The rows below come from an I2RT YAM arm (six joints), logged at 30 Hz.
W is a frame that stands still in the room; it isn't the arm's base.
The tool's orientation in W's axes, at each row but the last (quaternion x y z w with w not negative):
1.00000 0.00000 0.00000 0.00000
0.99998 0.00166 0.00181 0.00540
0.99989 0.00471 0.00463 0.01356
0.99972 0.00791 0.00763 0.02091
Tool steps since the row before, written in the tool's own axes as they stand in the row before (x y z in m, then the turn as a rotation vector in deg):
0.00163 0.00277 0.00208 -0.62 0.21 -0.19
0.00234 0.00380 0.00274 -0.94 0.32 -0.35
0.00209 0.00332 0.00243 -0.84 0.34 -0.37
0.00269 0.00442 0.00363 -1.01 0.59 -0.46
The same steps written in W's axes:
0.00163 -0.00277 -0.00208 -0.62 -0.21 0.19
0.00236 -0.00382 -0.00269 -0.94 -0.32 0.35
0.00214 -0.00336 -0.00232 -0.84 -0.34 0.37
0.00281 -0.00452 -0.00340 -1.01 -0.59 0.47

